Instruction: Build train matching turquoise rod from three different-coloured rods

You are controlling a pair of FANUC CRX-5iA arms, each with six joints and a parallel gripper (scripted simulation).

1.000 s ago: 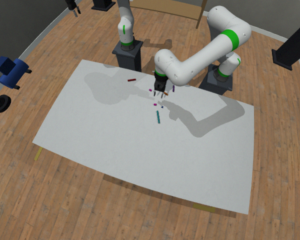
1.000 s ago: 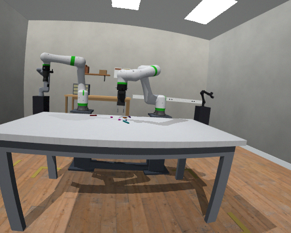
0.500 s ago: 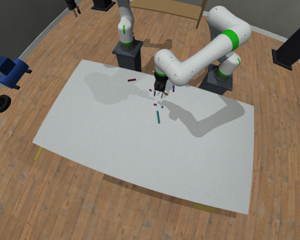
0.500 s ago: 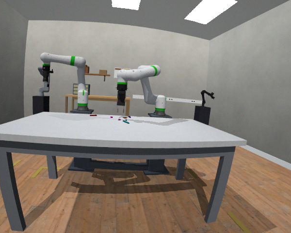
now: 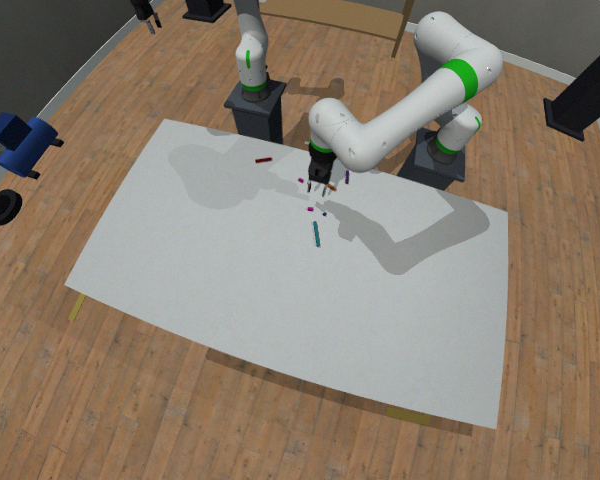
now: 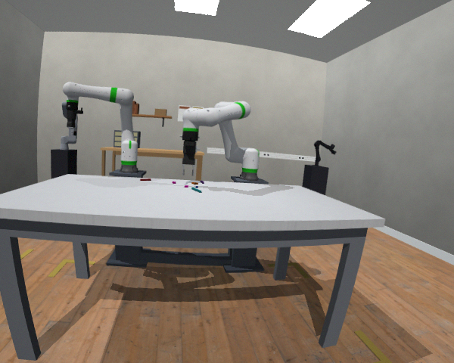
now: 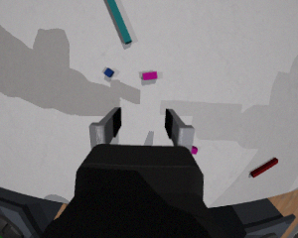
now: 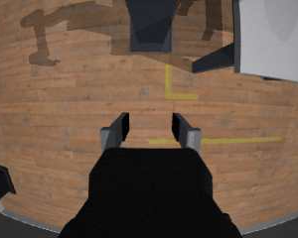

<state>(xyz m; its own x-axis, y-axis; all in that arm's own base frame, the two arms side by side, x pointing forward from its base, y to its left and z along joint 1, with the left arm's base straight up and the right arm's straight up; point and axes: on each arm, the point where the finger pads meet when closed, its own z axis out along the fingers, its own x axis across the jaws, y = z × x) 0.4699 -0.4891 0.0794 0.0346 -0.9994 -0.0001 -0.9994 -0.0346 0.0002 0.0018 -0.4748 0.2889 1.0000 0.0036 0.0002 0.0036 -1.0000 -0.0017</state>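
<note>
Now: left hand 8 cm past the orange rod, 7 cm above it and 4 cm to the right of it. The rest, counted from my left hand: purple rod: 16 cm behind, 9 cm to the left, 7 cm below; then turquoise rod: 14 cm ahead, 7 cm below, 6 cm to the left; then blue rod: 7 cm below, 6 cm to the left, 5 cm ahead.
</note>
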